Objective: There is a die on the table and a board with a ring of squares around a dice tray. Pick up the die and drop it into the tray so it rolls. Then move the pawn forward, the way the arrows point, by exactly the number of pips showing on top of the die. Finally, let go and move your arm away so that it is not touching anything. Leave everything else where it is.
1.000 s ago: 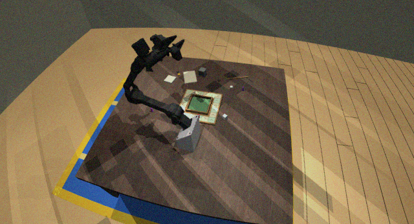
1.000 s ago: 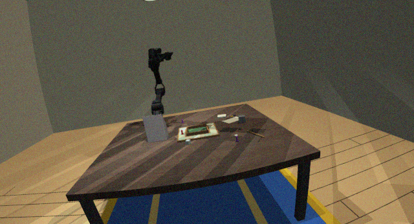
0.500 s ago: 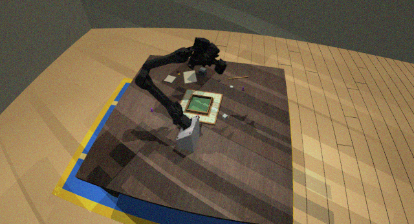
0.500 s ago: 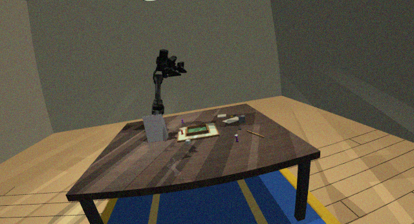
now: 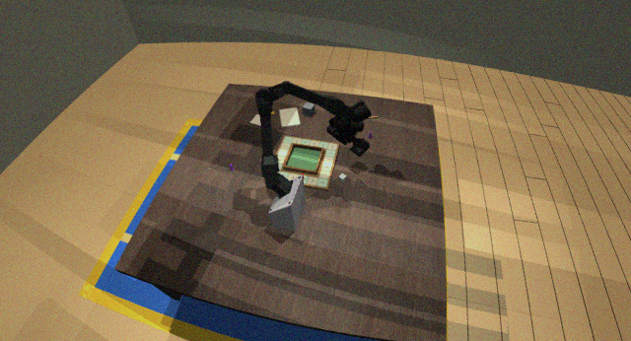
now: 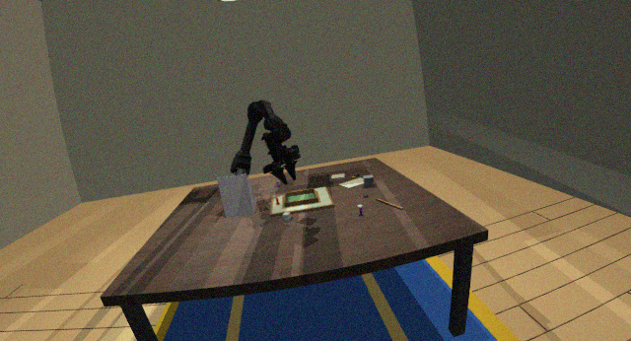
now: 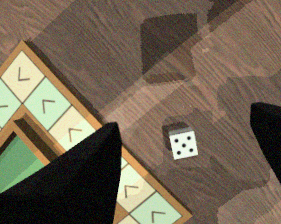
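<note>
Right now my gripper tip is 40 mm past the grey die, 30 mm to the right of it and 150 mm above it. Round my gripper tip: green dice tray: 50 mm ahead, 210 mm to the left, 160 mm below; then pencil: 390 mm ahead, 60 mm to the right, 160 mm below; then red pawn: 60 mm behind, 200 mm to the left, 140 mm below.
</note>
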